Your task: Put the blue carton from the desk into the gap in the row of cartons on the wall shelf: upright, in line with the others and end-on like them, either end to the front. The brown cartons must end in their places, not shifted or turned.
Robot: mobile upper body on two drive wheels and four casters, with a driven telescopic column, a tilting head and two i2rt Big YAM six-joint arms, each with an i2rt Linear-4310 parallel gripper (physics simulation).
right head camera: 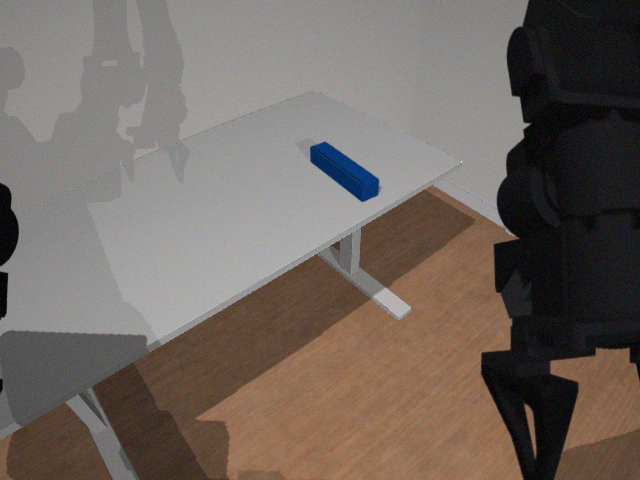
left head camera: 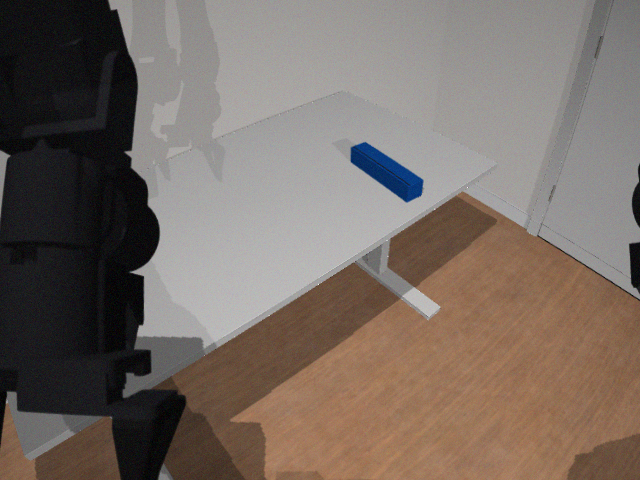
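The blue carton (left head camera: 386, 171) (right head camera: 344, 171) lies on its long side on the white desk (left head camera: 258, 217) (right head camera: 222, 217), near the desk's right end. One end points toward the front edge, the other toward the wall. My left gripper (left head camera: 69, 454) hangs at the lower left of the left head view, open, in front of the desk and well away from the carton. My right gripper (right head camera: 591, 449) hangs at the lower right of the right head view, open, over the floor to the right of the desk leg. The wall shelf and the brown cartons do not show.
A wall (left head camera: 320, 46) (right head camera: 289, 46) stands behind the desk, with arm shadows on it. A door (left head camera: 604, 144) in a pale frame is at the right. A desk leg's foot (left head camera: 413, 299) (right head camera: 385, 299) reaches out over the wooden floor (left head camera: 413, 392) (right head camera: 372, 392).
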